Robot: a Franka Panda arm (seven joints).
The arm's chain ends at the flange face. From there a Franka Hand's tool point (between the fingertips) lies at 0.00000 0.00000 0.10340 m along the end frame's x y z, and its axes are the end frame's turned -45 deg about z.
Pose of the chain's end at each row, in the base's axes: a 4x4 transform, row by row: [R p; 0 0 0 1], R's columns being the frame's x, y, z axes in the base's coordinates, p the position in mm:
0.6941 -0.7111 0.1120 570.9; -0.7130 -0.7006 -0.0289 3.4; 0.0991 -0.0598 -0.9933 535.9; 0 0 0 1
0.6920 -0.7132 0.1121 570.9; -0.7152 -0.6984 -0.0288 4.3; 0.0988 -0.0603 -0.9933 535.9; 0 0 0 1
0.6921 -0.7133 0.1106 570.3; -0.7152 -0.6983 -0.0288 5.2; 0.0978 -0.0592 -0.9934 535.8; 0 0 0 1
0.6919 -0.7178 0.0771 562.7; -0.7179 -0.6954 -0.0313 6.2; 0.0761 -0.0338 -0.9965 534.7; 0 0 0 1
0.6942 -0.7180 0.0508 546.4; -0.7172 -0.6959 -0.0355 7.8; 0.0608 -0.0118 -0.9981 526.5; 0 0 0 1
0.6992 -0.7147 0.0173 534.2; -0.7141 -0.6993 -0.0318 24.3; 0.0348 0.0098 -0.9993 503.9; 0 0 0 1
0.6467 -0.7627 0.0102 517.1; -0.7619 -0.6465 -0.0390 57.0; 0.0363 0.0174 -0.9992 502.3; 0 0 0 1
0.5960 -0.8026 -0.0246 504.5; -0.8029 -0.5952 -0.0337 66.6; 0.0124 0.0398 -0.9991 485.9; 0 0 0 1
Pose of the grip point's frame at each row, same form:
0.9936 -0.0120 0.1120 582.5; -0.0088 -0.9996 -0.0289 0.4; 0.1124 0.0278 -0.9933 433.2; 0 0 0 1
0.9936 -0.0150 0.1121 582.5; -0.0119 -0.9996 -0.0288 1.3; 0.1125 0.0272 -0.9933 433.2; 0 0 0 1
0.9938 -0.0150 0.1106 581.7; -0.0120 -0.9995 -0.0288 2.2; 0.1110 0.0273 -0.9934 433.1; 0 0 0 1
0.9968 -0.0183 0.0771 570.7; -0.0159 -0.9994 -0.0313 3.0; 0.0777 0.0299 -0.9965 431.7; 0 0 0 1
0.9986 -0.0168 0.0508 551.7; -0.0151 -0.9992 -0.0355 4.1; 0.0513 0.0346 -0.9981 423.3; 0 0 0 1
0.9998 -0.0110 0.0173 536.0; -0.0105 -0.9994 -0.0318 21.0; 0.0177 0.0315 -0.9993 400.6; 0 0 0 1
0.9966 -0.0820 0.0102 518.2; -0.0816 -0.9959 -0.0390 53.0; 0.0134 0.0380 -0.9992 399.0; 0 0 0 1
0.9890 -0.1461 -0.0246 502.0; -0.1469 -0.9886 -0.0337 63.1; -0.0194 0.0369 -0.9991 382.6; 0 0 0 1

